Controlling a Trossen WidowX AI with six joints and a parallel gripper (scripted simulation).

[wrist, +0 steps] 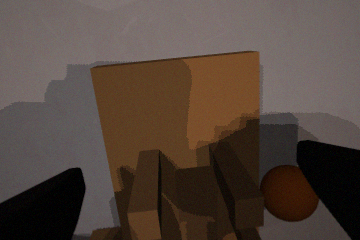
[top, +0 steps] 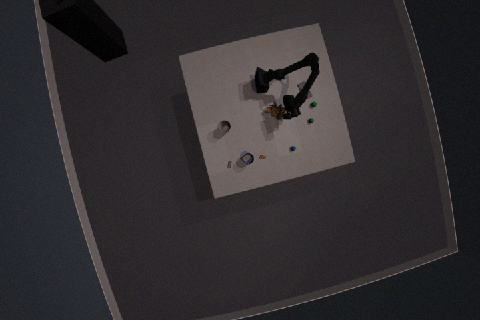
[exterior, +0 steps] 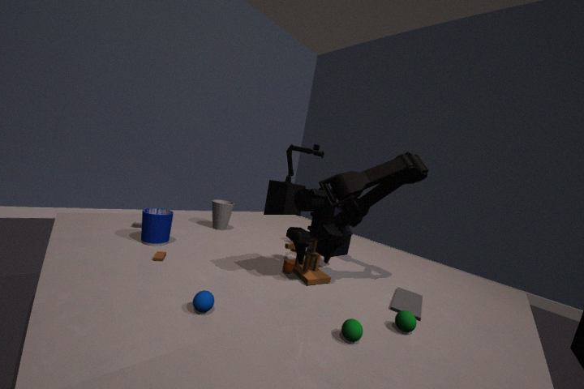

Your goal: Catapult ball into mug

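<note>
The catapult frame lies 40 mm to the right of my gripper tip, 40 mm above it and 20 mm behind it. Round my gripper tip: orange ball 60 mm to the right, 40 mm ahead, 30 mm below; then wooden catapult 60 mm to the right, 40 mm behind, 10 mm above; then grey flat plate 250 mm to the left, 120 mm behind, 40 mm below.
</note>
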